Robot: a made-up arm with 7 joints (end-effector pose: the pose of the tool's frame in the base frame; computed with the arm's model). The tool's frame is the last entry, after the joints.
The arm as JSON. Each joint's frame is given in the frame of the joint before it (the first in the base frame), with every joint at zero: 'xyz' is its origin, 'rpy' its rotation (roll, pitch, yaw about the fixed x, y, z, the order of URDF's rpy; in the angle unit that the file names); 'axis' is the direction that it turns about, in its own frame. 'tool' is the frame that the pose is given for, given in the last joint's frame.
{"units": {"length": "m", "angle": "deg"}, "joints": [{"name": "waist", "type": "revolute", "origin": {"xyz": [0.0, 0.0, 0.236], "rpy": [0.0, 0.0, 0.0]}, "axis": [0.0, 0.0, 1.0]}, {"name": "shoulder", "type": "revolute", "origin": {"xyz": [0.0, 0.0, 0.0], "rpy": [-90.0, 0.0, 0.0]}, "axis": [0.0, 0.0, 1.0]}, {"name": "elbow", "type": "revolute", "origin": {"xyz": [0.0, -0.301, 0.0], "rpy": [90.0, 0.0, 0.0]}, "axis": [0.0, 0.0, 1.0]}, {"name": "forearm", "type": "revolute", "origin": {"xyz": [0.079, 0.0, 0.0], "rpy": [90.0, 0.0, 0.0]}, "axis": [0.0, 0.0, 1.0]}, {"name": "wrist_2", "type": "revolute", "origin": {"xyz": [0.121, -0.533, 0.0], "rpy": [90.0, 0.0, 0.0]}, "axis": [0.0, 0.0, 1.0]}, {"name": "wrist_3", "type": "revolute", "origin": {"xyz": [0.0, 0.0, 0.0], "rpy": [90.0, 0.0, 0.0]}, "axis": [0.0, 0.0, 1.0]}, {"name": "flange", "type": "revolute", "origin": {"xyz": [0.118, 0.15, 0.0], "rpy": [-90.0, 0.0, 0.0]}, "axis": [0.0, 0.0, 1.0]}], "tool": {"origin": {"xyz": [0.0, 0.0, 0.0], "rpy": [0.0, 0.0, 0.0]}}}
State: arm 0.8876 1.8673 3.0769 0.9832 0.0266 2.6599 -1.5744
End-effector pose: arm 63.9 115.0 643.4 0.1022 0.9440 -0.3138 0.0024
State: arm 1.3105 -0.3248 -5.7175 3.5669 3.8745 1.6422 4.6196
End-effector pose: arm 161.1 -579.8 890.2 0.3363 0.7911 0.2826 0.4257
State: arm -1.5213 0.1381 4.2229 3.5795 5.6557 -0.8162 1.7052
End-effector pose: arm 321.7 -363.8 872.2 0.7621 0.5726 0.2034 0.2235
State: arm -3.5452 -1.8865 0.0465 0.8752 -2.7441 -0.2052 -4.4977
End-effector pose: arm 16.8 -97.6 818.5 0.7407 0.1328 -0.2543 -0.6076
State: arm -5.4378 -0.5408 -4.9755 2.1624 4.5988 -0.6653 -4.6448
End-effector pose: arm -667.4 51.8 817.4 0.6507 0.2421 -0.6199 -0.3655
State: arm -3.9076 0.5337 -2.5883 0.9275 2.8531 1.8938 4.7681
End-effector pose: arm 602.3 15.3 692.2 0.6342 -0.1823 -0.2115 -0.7210
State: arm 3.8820 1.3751 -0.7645 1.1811 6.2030 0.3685 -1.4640
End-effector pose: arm -598.9 206.0 -301.6 0.3729 -0.7355 0.5226 0.2164
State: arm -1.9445 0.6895 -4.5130 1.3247 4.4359 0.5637 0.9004
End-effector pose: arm 729.3 -300.0 532.5 0.2813 0.7889 -0.0942 0.5382
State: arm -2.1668 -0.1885 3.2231 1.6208 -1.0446 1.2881 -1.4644
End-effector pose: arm 493.6 667.8 485.4 0.4841 0.1671 0.8581 -0.0357
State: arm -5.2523 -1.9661 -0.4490 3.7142 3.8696 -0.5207 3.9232
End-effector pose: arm -534.2 -483.0 -229.5 0.3735 0.8202 -0.0753 -0.4267
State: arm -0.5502 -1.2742 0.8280 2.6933 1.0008 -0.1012 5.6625
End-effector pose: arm -716.3 520.2 730.3 0.2133 0.2209 -0.4040 -0.8617
